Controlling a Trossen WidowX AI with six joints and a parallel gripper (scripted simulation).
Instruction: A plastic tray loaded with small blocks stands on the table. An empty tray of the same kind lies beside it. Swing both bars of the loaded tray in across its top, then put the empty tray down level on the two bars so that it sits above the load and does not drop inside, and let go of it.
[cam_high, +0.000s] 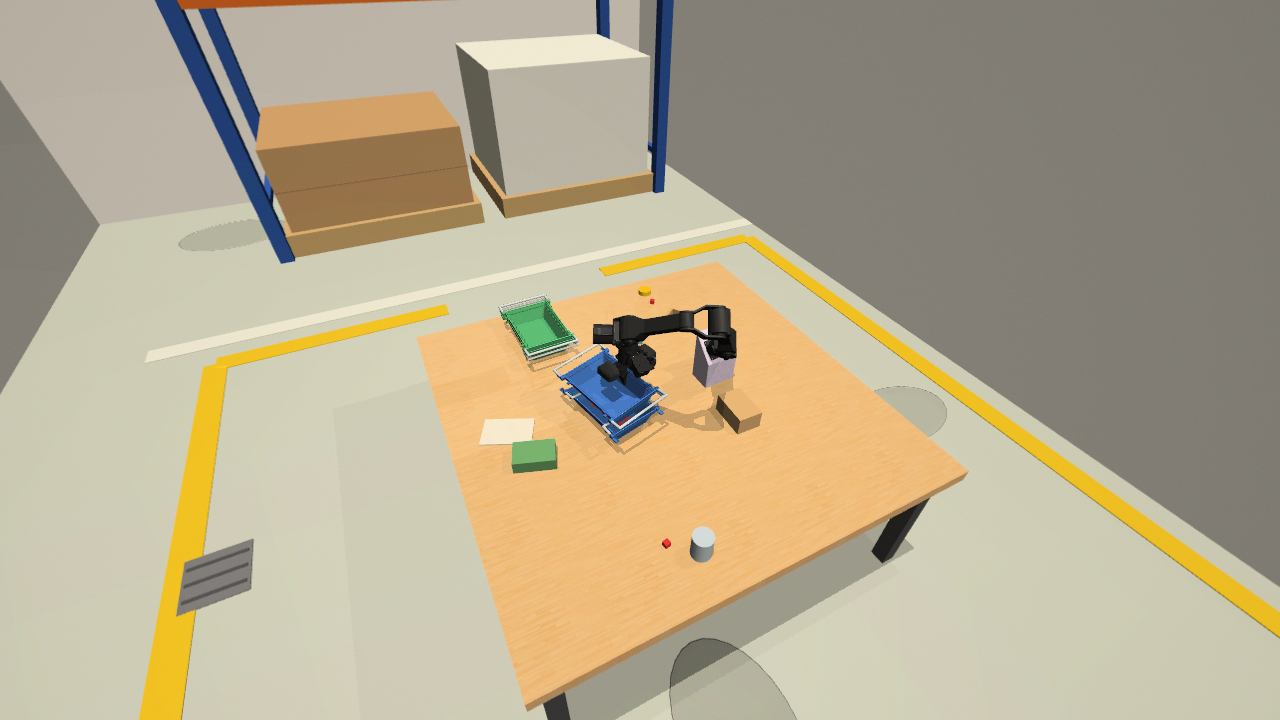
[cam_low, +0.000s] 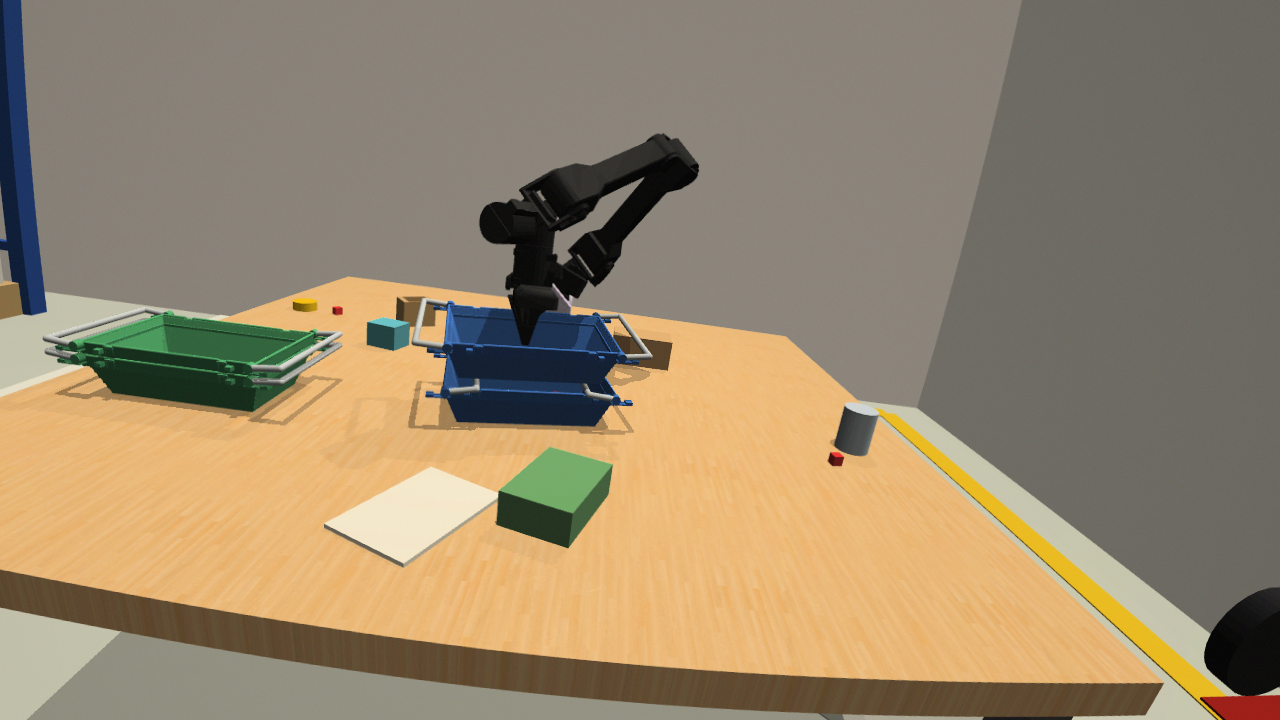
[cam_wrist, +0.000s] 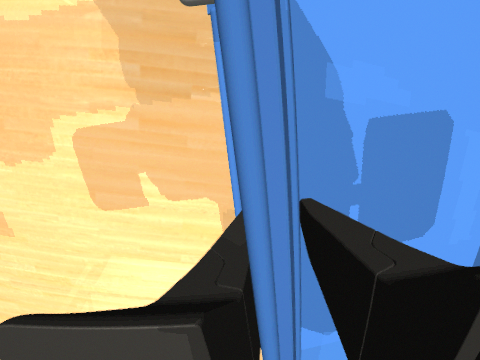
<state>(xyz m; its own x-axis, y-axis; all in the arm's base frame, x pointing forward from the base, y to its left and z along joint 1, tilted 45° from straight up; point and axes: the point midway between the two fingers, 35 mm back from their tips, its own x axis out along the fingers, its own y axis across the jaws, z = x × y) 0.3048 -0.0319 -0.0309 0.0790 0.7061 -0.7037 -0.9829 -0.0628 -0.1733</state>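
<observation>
Right now the blue tray is 7 cm ahead of my gripper tip, 1 cm to the left of it and 3 cm above it. Also, from my gripper tip: cream sheet: 37 cm ahead, 8 cm to the right, 8 cm below; teal cube: 19 cm behind, 27 cm to the right, 6 cm below; green block: 34 cm ahead, 6 cm to the left, 7 cm below.
</observation>
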